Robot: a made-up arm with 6 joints.
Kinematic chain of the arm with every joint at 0, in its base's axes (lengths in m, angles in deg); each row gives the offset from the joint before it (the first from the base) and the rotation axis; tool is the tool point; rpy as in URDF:
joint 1: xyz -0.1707 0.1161 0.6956 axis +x
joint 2: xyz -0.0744 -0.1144 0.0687 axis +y
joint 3: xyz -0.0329 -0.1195 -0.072 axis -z
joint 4: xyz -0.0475 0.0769 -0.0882 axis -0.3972 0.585 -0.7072
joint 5: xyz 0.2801 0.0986 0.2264 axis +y
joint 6: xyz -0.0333 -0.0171 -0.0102 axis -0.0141 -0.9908 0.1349
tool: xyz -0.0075 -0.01 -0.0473 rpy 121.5 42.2 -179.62
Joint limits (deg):
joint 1: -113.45..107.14
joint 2: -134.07..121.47
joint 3: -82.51..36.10
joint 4: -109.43..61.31
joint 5: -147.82..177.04
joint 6: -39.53..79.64
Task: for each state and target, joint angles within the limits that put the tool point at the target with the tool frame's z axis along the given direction. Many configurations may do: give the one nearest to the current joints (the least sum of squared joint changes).
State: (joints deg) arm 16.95 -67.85 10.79 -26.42 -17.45 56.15
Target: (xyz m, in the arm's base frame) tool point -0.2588 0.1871 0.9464 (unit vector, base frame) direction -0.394 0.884 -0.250
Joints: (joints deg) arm -25.02 -62.27 -3.76 -15.05 -33.72 73.99
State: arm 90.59 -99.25 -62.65 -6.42 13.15 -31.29
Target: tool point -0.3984 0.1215 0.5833 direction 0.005 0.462 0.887
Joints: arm 104.82 -66.82 -21.86 -51.08 8.99 -31.96
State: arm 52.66 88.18 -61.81 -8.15 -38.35 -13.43
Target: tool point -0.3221 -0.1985 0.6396 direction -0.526 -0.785 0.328
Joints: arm 78.38 42.65 -78.94 -43.67 -47.64 -18.97
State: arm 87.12 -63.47 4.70 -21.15 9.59 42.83
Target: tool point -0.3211 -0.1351 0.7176 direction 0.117 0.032 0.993
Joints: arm 58.99 -96.17 14.18 -13.41 18.35 32.73
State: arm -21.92 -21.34 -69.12 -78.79 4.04 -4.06
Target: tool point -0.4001 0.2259 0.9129 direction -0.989 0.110 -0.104
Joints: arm -57.93 17.05 -82.32 -27.93 11.84 -4.46
